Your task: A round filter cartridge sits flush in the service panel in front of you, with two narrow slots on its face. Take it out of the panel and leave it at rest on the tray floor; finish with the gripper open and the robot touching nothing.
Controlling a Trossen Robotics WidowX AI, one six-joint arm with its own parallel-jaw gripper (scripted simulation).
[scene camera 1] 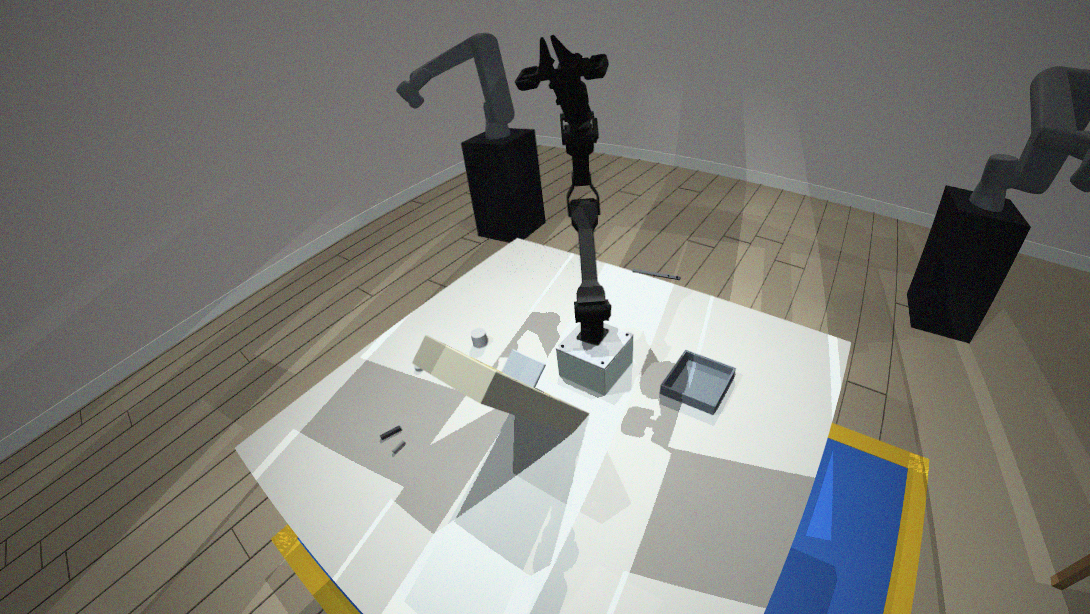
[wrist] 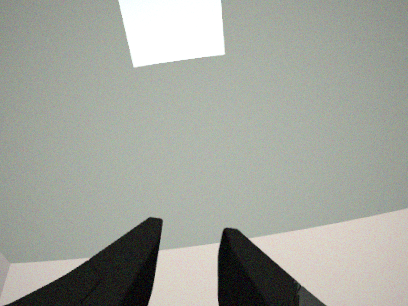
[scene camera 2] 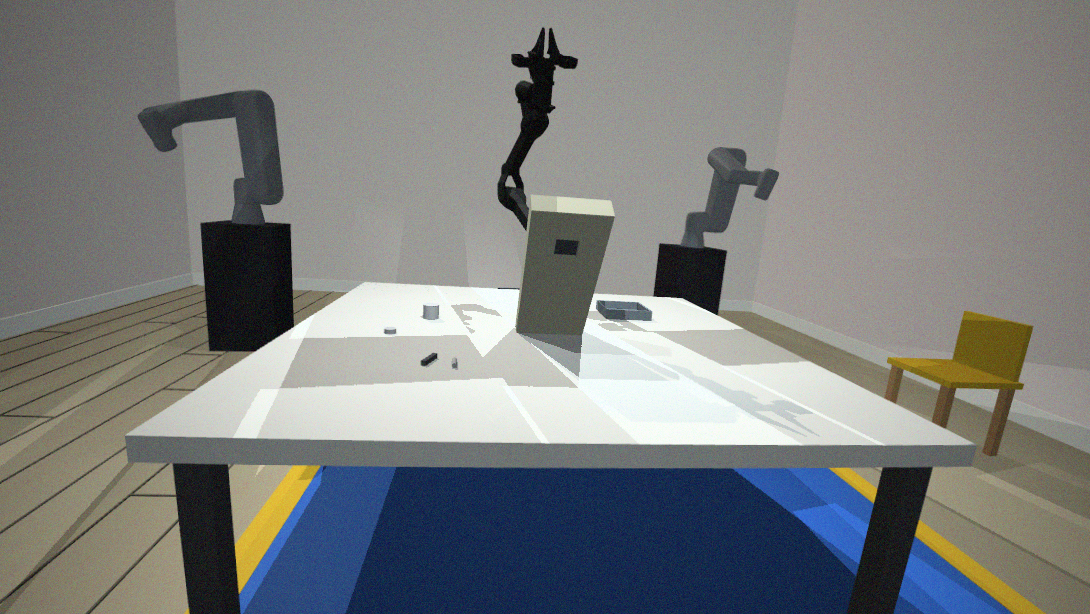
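There is a beige service panel (scene camera 2: 566,238), and I find the beige service panel (scene camera 1: 485,384) again. A dark grey tray (scene camera 1: 700,382) is here too, the same dark grey tray (scene camera 2: 622,310) that I can also see there. And then there is my own gripper (scene camera 1: 546,36). The wrist view shows my gripper (wrist: 191,236), and I can also see my gripper (scene camera 2: 547,27).
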